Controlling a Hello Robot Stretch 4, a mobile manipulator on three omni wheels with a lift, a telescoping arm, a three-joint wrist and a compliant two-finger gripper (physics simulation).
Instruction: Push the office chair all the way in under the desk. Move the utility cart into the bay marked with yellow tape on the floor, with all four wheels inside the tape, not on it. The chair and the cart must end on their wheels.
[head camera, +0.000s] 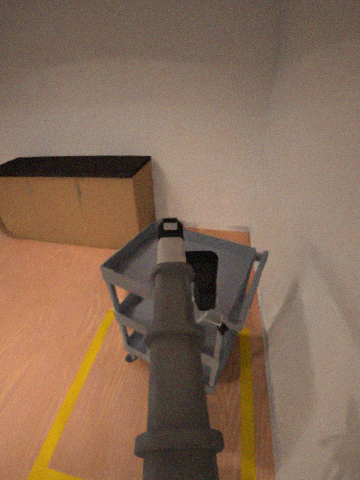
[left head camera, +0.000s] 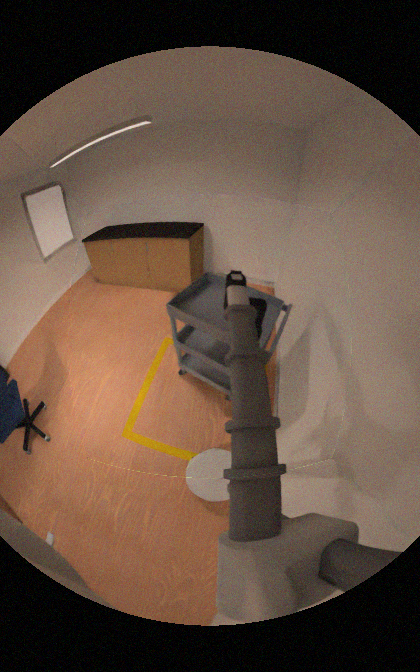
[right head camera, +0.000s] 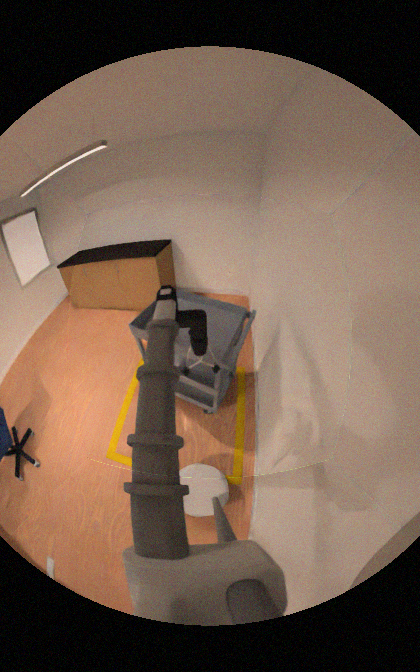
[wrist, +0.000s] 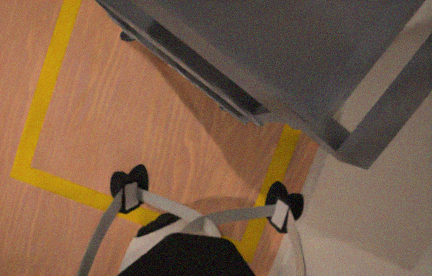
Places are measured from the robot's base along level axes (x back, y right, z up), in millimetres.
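Pixels of known places: gripper, fingertip midpoint: (wrist: 207, 188).
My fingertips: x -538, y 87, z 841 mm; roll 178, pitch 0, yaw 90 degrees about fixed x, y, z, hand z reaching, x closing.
Note:
Behind a point stands the place of what it marks.
The grey three-shelf utility cart (head camera: 232, 275) @(y 279, x -888, z 767 mm) (left head camera: 207, 300) (right head camera: 225, 320) (wrist: 300, 60) @(y 179, x -689, z 767 mm) stands upright, turned at an angle to the yellow tape (head camera: 75, 395) @(y -654, x -678, z -26 mm) (left head camera: 147, 387) (right head camera: 241, 425) (wrist: 44, 100) @(y -677, x -599, z -26 mm), toward the bay's far end. Its near-left wheel is on the floor inside the left tape line; its far wheels are hidden. Its handle side is close to the right wall. My gripper (right head camera: 201, 370) (wrist: 207, 188) @(y 87, x -538, z 841 mm) is open and empty, in front of the cart's near side in the wrist view. The blue office chair (left head camera: 10, 410) (right head camera: 4, 435) shows in part at the left edge, its wheeled base down. The desk cannot be made out.
A low wooden cabinet (head camera: 70, 205) @(y -1022, x -2251, z 531 mm) (left head camera: 145, 260) (right head camera: 115, 282) with a black top stands against the back wall. The wall (head camera: 310, 240) @(y 625, x -895, z 944 mm) runs close along the bay's right side. A pale round disc (left head camera: 207, 475) (right head camera: 202, 490) overlaps the near tape line.

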